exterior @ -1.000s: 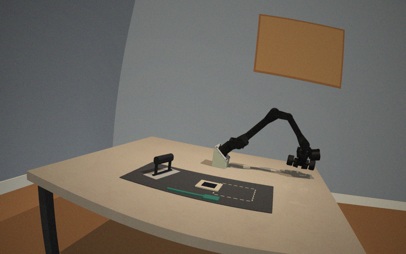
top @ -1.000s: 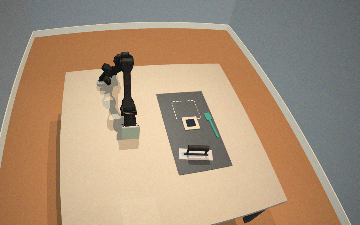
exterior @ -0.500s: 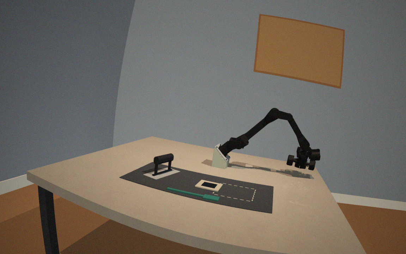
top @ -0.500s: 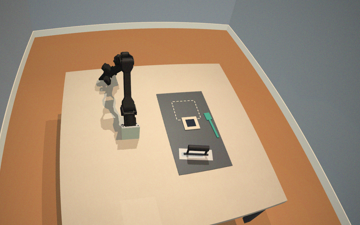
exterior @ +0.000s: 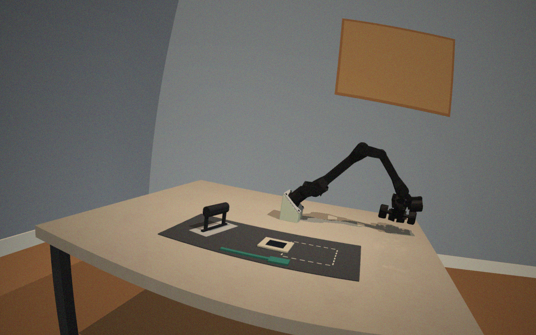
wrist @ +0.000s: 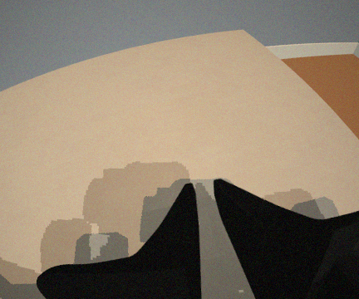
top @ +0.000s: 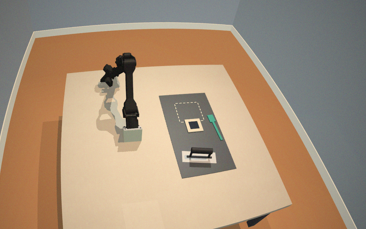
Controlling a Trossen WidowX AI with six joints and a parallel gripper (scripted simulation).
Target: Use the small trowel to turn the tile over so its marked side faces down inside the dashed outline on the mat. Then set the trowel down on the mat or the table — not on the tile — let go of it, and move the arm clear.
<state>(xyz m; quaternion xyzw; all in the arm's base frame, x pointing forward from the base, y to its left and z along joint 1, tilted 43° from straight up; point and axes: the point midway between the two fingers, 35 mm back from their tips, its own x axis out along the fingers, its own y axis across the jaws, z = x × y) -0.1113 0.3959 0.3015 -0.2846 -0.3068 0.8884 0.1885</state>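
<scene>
Right now the cream tile is 540 mm ahead of my gripper tip, 490 mm to the right of it and 20 mm below it. Round my gripper tip: dark mat 540 mm ahead, 520 mm to the right, 50 mm below; green trowel 680 mm ahead, 510 mm to the right, 20 mm below.
</scene>
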